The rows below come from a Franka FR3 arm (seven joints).
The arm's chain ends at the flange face. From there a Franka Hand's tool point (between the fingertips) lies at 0.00 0.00 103.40 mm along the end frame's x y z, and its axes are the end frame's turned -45 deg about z.
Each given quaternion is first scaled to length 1.
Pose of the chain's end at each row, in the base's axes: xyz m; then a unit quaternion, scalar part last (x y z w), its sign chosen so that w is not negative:
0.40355, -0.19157, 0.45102, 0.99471, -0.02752, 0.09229, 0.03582
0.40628, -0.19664, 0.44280, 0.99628, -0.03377, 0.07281, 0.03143
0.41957, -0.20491, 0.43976, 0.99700, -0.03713, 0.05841, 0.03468
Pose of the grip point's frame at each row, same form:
0.42233, -0.19946, 0.34965, 0.92952, 0.35523, 0.07156, 0.06841
0.42106, -0.20362, 0.34070, 0.93336, 0.35006, 0.05524, 0.05690
0.43135, -0.21251, 0.33731, 0.93532, 0.34723, 0.04069, 0.05439

